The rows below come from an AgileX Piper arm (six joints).
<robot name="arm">
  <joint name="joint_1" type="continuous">
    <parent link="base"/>
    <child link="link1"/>
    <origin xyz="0 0 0.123"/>
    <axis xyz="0 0 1"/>
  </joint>
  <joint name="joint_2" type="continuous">
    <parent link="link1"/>
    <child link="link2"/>
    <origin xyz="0 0 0" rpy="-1.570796 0 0"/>
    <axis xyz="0 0 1"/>
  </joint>
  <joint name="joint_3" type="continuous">
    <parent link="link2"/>
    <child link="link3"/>
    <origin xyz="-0.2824 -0.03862 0"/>
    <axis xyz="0 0 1"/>
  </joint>
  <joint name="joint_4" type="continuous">
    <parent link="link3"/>
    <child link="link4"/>
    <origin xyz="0.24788 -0.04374 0" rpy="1.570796 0 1.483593"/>
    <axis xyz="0 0 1"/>
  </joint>
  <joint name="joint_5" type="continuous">
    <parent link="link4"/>
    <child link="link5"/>
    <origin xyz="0 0 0" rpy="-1.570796 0 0"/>
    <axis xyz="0 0 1"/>
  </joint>
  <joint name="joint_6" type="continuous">
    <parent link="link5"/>
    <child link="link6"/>
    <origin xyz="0 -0.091 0" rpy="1.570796 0 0"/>
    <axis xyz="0 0 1"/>
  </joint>
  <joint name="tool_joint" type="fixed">
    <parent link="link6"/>
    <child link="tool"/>
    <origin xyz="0 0 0"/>
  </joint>
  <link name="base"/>
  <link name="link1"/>
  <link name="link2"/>
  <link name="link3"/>
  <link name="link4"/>
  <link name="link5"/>
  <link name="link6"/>
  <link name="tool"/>
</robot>
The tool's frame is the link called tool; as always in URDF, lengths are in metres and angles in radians. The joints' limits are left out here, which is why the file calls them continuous.
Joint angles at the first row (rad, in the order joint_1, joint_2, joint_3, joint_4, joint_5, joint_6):
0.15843, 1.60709, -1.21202, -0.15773, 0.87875, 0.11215
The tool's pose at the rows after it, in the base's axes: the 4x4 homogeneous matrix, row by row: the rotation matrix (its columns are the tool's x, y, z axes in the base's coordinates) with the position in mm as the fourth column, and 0 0 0 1 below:
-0.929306, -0.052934, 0.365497, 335.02; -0.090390, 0.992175, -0.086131, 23.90; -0.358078, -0.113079, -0.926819, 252.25; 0, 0, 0, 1
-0.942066, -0.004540, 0.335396, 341.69; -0.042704, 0.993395, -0.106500, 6.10; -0.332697, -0.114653, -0.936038, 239.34; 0, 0, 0, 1
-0.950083, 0.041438, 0.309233, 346.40; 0.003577, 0.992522, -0.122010, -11.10; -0.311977, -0.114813, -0.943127, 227.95; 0, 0, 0, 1
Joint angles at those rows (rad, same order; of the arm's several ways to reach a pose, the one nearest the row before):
0.10479, 1.64788, -1.21204, -0.16372, 0.86351, 0.11430
0.05071, 1.68712, -1.21203, -0.16478, 0.85114, 0.11431
0.00001, 1.72123, -1.21202, -0.16479, 0.83874, 0.11431

